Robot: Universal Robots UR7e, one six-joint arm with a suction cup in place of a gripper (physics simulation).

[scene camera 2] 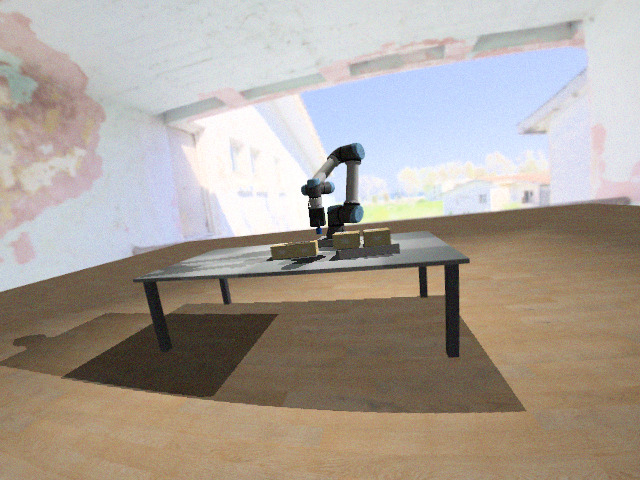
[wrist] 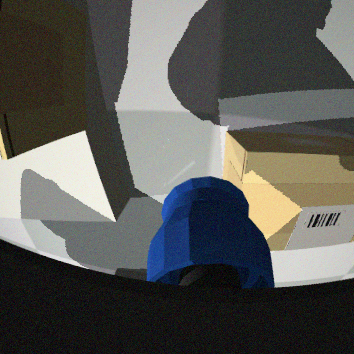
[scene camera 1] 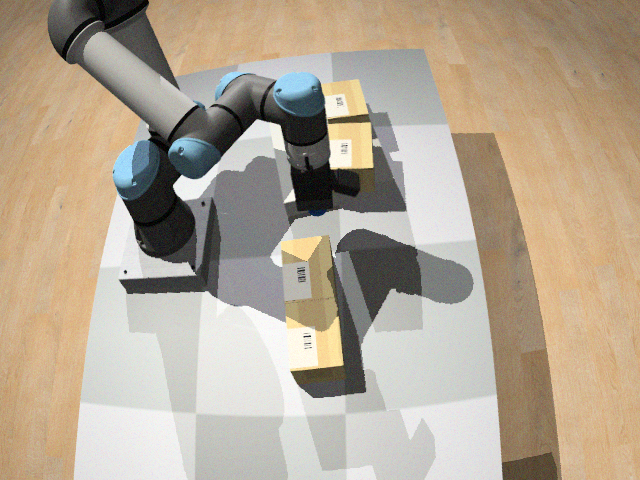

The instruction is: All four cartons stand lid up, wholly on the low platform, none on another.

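Seen in the pictures: hand, its tool point: (scene camera 2: pixel 319 233) (wrist: pixel 204 216); arm's base, origin of its link: (scene camera 1: pixel 165 229).
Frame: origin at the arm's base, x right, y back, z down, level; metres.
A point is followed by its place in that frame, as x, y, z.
Note:
Two yellow-brown cartons stand on the low grey platform (scene camera 1: pixel 290 196) @(-0.024, -0.293, -0.007) (scene camera 2: pixel 368 252) @(-0.183, -0.504, 0.022) (wrist: pixel 62 167) @(-0.055, -0.343, -0.007): a far carton (scene camera 1: pixel 352 99) @(-0.226, -0.464, -0.084) (scene camera 2: pixel 377 237) @(-0.237, -0.491, -0.050) and a nearer carton (scene camera 1: pixel 355 147) @(-0.064, -0.444, -0.084) (scene camera 2: pixel 346 240) @(-0.075, -0.481, -0.049), partly behind the arm in scene camera 1. Two more cartons stand end to end on the table: one carton (scene camera 1: pixel 316 258) @(0.160, -0.334, -0.036) (scene camera 2: pixel 306 249) @(0.167, -0.361, 0.000) (wrist: pixel 267 202) @(0.131, -0.323, -0.036) nearer the platform, the other carton (scene camera 1: pixel 326 348) @(0.348, -0.331, -0.036) (scene camera 2: pixel 279 252) @(0.334, -0.358, 0.003) beyond it. All four show barcode labels on top in scene camera 1. My gripper (scene camera 1: pixel 317 212) (scene camera 2: pixel 318 230) (wrist: pixel 206 195), a blue suction cup, hangs empty above the table between platform and table cartons, touching neither.
The arm's base plate (scene camera 1: pixel 165 276) @(0.129, -0.009, -0.006) is on the table (scene camera 1: pixel 413 361) @(0.373, -0.485, 0.041) (scene camera 2: pixel 423 248) @(-0.481, -0.456, 0.041), left of the table cartons in scene camera 1. The arm reaches over from that side. Its shadow falls across the table and cartons. The table's edge lies beyond the platform.

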